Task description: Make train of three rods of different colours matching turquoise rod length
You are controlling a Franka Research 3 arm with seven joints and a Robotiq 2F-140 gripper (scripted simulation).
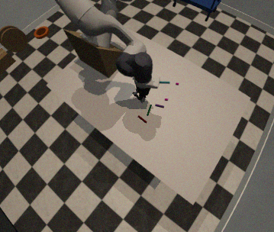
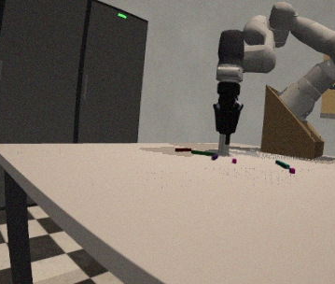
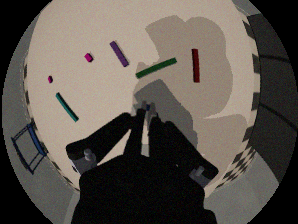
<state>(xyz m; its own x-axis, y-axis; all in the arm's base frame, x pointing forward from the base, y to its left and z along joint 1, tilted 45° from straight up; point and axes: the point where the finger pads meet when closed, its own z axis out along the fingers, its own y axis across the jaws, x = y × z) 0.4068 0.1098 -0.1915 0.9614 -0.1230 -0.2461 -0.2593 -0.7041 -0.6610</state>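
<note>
My gripper is now 3 cm above the blue rod. Round my hand: purple rod 11 cm ahead, 5 cm to the left, 3 cm below; then red rod 10 cm to the right, 9 cm ahead, 3 cm below; then green rod 8 cm ahead, 3 cm below, 2 cm to the right.
</note>
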